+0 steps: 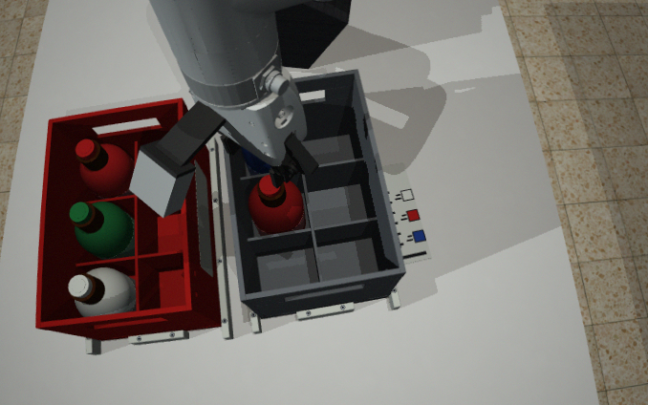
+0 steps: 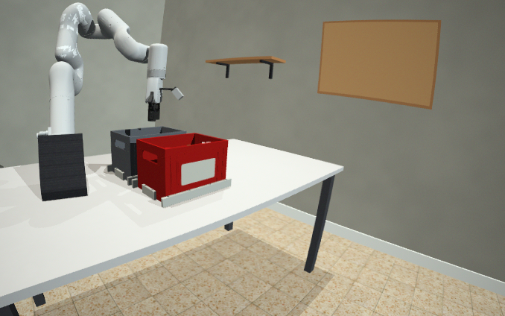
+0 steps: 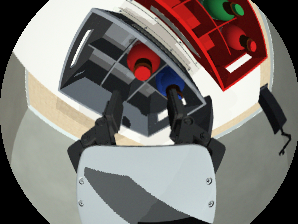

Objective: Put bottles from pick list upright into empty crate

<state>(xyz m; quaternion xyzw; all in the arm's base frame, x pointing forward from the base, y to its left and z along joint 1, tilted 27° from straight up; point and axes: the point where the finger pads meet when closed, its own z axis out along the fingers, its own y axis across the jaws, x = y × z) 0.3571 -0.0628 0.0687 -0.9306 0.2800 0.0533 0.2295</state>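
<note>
Right now the white-label bottle is 140 mm ahead of my hand, 210 mm to the right of it and 150 mm below it. From my hand the other things lie so: grey crate 10 mm behind, 40 mm to the left, 160 mm below; blue bottle 80 mm behind, 20 mm to the right, 150 mm below; green bottle 50 mm ahead, 230 mm to the right, 150 mm below.
</note>
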